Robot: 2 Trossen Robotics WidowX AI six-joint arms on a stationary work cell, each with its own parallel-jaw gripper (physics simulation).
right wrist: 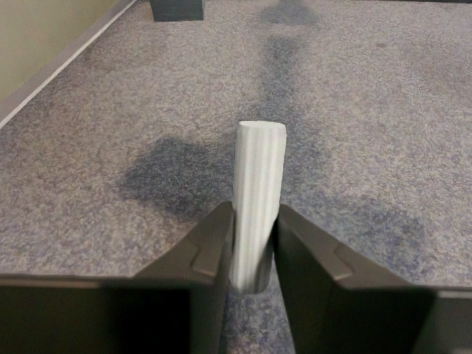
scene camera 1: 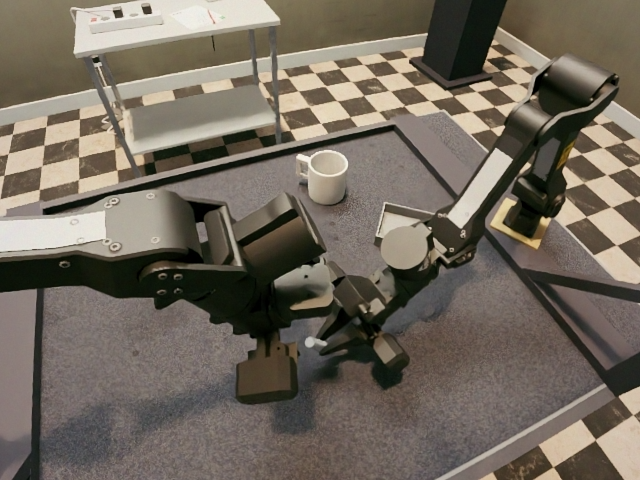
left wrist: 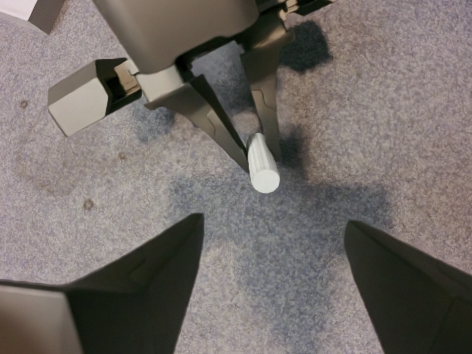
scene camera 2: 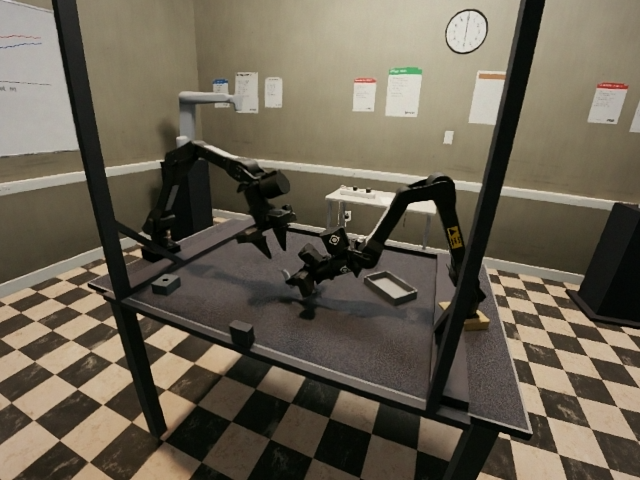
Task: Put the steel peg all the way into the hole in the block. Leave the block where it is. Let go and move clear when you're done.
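Places are measured from the left arm's base along level axes (x ahead, y left, z up), in millimetres.
Pixels of known places: left gripper, fingertip midpoint: (scene camera 1: 295,332) (left wrist: 275,227) (scene camera 2: 277,254); right gripper, fingertip midpoint: (right wrist: 252,213) (scene camera 1: 316,349) (left wrist: 264,165) (scene camera 2: 286,281); right arm's base, link origin: (scene camera 1: 520,221).
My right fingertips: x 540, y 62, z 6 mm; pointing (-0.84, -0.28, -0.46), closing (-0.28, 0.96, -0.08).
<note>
Behind a point stands the place of what it marks.
The pale steel peg (scene camera 1: 314,342) @(z 43, x 535, y 58 mm) (scene camera 2: 285,275) @(z 29, x 540, y 55 mm) (left wrist: 263,170) @(z 44, x 535, y 62 mm) (right wrist: 260,175) @(z 32, x 543, y 64 mm) is pinched between the fingertips of my right gripper (scene camera 1: 322,345) @(z 6, x 540, y 61 mm) (scene camera 2: 289,281) @(z 6, x 540, y 61 mm) (left wrist: 264,165) @(z 6, x 540, y 61 mm) (right wrist: 252,213) @(z 6, x 540, y 61 mm), above the mat, with one end sticking out past the tips. My left gripper (scene camera 2: 277,253) @(z 86, x 510, y 59 mm) (left wrist: 275,227) @(z 86, x 510, y 59 mm) is open and empty above the peg; its fingertips are hidden in scene camera 1. The grey block (scene camera 2: 168,287) @(z -20, x 252, y -137 mm) with a round hole in its top sits at the mat's left in scene camera 2, away from both grippers. Part of the block (right wrist: 178,11) @(z -33, x 244, y -114 mm) shows at the right wrist view's top edge.
A dark small block (scene camera 2: 241,333) @(z 0, x 590, y -178 mm) is at the table's front edge. A shallow grey tray (scene camera 1: 378,232) @(z -41, x 724, y 292 mm) (scene camera 2: 408,298) @(z -34, x 861, y 245 mm) lies beside the right arm. A white mug (scene camera 1: 327,180) @(z 30, x 638, y 388 mm) stands beyond the arms in scene camera 1. Dark frame posts (scene camera 2: 509,129) @(z 458, x 1006, y -110 mm) rise at the table's edges.
</note>
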